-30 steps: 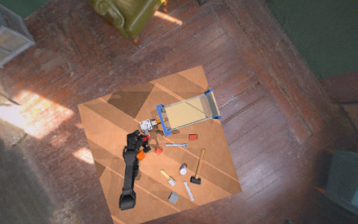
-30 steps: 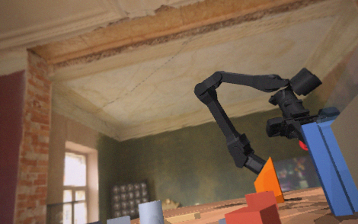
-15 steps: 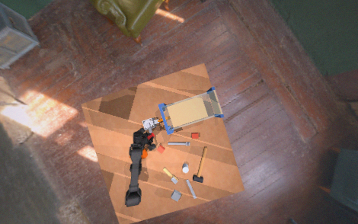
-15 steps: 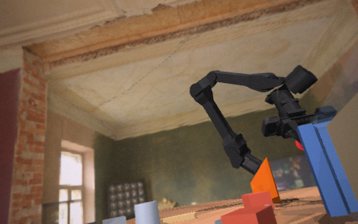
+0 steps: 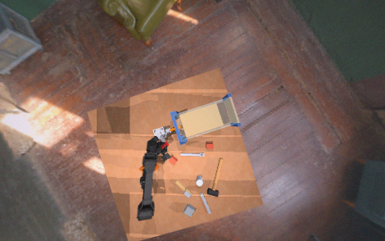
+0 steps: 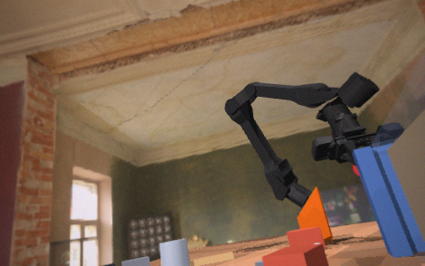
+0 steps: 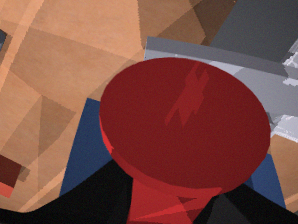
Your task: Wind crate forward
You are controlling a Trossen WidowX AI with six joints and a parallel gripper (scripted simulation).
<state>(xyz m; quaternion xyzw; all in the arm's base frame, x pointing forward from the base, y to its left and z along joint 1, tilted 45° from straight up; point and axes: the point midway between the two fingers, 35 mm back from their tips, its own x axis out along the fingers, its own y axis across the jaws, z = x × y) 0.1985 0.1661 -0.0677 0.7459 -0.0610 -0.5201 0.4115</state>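
My gripper tip is now 3 cm to the right of the winch handle, 3 cm past it and 3 cm above it. Round my gripper tip: grey hand winch: 10 cm below, 8 cm to the left, 6 cm behind; red knob: 2 cm behind, 1 cm to the right; clear-panelled guard cubby: 35 cm ahead, 11 cm to the left, 2 cm below.
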